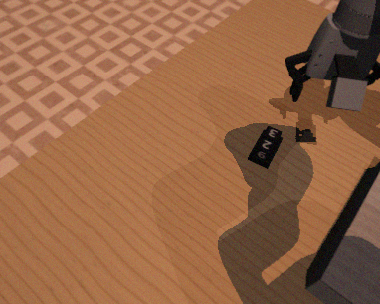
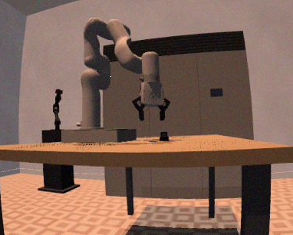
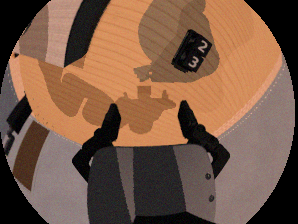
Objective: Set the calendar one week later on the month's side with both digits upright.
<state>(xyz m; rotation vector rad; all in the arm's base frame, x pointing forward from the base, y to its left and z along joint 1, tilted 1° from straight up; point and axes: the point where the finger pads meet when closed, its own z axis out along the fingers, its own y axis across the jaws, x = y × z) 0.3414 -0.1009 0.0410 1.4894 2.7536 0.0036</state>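
Now: hand 3 cm short of the black cube, 9 cm to the right of it and 7 cm above it. Also, from my hand: black digit cube 3 cm ahead, 12 cm to the left, 7 cm below.
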